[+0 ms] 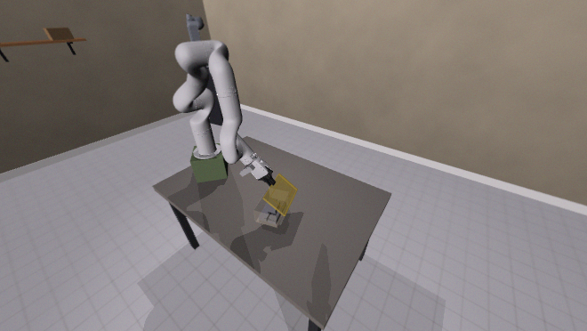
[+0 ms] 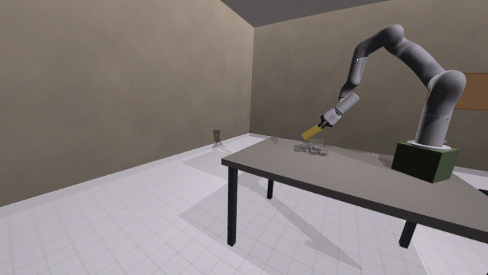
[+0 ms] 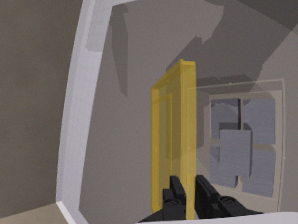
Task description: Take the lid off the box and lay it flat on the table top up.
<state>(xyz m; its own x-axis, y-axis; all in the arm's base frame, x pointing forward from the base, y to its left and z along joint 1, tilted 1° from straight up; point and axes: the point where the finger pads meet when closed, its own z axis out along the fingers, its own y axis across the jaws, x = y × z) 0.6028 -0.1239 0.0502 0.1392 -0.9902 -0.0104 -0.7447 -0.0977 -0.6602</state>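
Now: the yellow lid 70 mm ahead of my hand and 60 mm below it. Round my hand: grey box: 180 mm below, 10 mm to the right, 10 mm ahead.
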